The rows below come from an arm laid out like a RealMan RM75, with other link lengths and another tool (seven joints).
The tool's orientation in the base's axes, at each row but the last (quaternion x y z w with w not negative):
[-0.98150 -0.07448 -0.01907 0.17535]
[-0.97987 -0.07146 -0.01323 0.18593]
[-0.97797 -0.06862 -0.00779 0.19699]
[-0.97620 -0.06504 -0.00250 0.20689]
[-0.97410 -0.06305 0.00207 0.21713]
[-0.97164 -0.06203 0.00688 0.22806]
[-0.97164 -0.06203 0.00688 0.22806]
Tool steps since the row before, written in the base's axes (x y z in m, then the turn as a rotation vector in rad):
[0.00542 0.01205 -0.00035 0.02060 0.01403 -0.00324]
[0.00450 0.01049 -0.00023 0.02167 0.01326 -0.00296]
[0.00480 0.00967 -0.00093 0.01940 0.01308 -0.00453]
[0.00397 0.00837 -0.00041 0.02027 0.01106 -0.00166]
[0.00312 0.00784 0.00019 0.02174 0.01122 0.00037]
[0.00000 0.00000 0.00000 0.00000 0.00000 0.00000]
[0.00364 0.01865 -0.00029 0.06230 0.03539 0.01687]
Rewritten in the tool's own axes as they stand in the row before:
[0.00701 -0.01023 0.00457 0.02211 -0.00876 0.00814]
[0.00586 -0.00892 0.00405 0.02308 -0.00799 0.00760]
[0.00598 -0.00781 0.00454 0.02074 -0.00754 0.00900]
[0.00498 -0.00691 0.00367 0.02144 -0.00675 0.00554]
[0.00407 -0.00674 0.00304 0.02296 -0.00758 0.00373]
[0.00000 0.00000 0.00000 0.00000 0.00000 0.00000]
[0.00591 -0.01601 0.00836 0.06644 -0.03161 -0.00205]

